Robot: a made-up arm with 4 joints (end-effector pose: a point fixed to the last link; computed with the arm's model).
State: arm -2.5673 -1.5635 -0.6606 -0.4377
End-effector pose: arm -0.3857 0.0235 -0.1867 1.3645 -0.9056 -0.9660
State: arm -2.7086 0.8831 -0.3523 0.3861
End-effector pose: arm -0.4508 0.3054 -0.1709 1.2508 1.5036 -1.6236
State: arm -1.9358 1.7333 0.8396 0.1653
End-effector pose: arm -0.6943 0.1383 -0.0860 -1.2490 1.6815 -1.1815
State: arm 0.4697 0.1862 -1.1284 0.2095
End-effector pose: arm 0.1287 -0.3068 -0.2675 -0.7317 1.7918 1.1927
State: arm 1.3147 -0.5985 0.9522 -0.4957
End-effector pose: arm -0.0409 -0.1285 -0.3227 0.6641 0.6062 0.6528
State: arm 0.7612 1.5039 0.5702 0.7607
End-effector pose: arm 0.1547 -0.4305 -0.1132 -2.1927 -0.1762 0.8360
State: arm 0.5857 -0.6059 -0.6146 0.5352
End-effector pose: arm 0.0449 -0.2352 -0.2734 0.0234 1.0097 1.9442
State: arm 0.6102 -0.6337 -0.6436 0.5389
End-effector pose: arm 0.0502 -0.2239 -0.2731 0.0366 1.0212 2.0036
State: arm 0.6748 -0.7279 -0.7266 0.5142
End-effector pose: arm 0.0604 -0.1899 -0.2713 0.0910 1.0679 2.1414
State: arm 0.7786 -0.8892 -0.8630 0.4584
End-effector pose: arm 0.0680 -0.1319 -0.2654 0.1767 1.1515 2.3588
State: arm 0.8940 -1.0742 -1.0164 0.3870
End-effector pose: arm 0.0639 -0.0667 -0.2533 0.2576 1.2461 2.6030
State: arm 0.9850 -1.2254 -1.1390 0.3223
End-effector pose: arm 0.0519 -0.0169 -0.2382 0.3093 1.3175 2.7976
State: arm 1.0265 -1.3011 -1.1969 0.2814
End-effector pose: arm 0.0437 0.0053 -0.2287 -0.3175 -1.3024 -2.7752
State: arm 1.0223 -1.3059 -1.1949 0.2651
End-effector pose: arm 0.0434 0.0044 -0.2278 -0.3207 -1.3217 -2.7802
